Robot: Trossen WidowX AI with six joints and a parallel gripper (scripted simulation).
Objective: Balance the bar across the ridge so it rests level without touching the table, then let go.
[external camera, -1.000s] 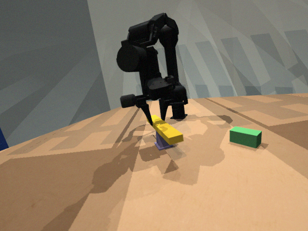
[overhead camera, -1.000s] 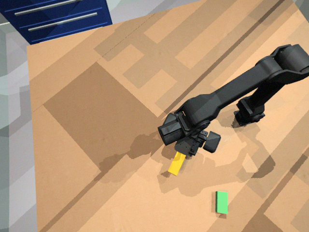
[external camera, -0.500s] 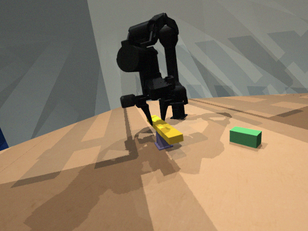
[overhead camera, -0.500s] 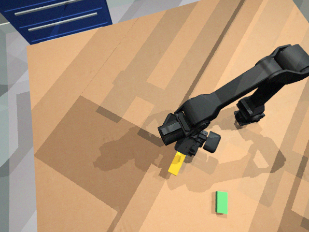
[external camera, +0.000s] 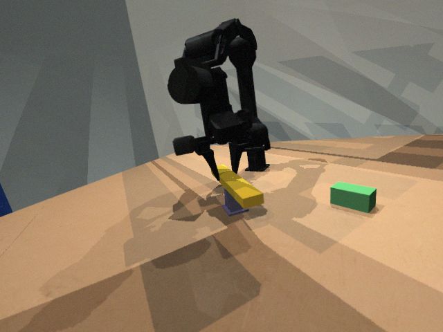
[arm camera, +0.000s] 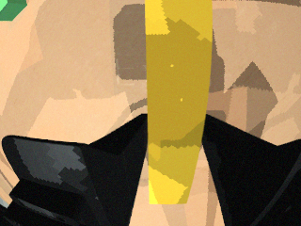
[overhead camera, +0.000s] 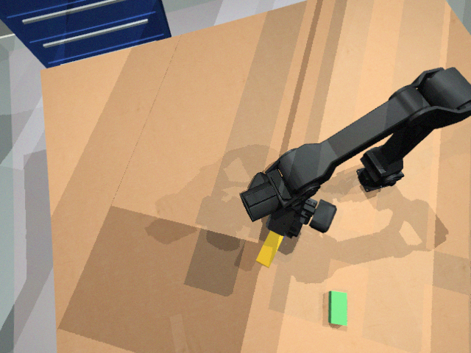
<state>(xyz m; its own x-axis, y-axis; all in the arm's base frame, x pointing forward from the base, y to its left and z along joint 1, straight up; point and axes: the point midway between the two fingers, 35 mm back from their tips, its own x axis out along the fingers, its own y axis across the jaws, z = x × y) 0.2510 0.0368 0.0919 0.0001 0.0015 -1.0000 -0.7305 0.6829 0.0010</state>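
The yellow bar lies 20 mm ahead of my gripper tip and 20 mm to the left of it. The rest, counted from my gripper tip: green block (40 mm behind, 230 mm to the left, 40 mm below).
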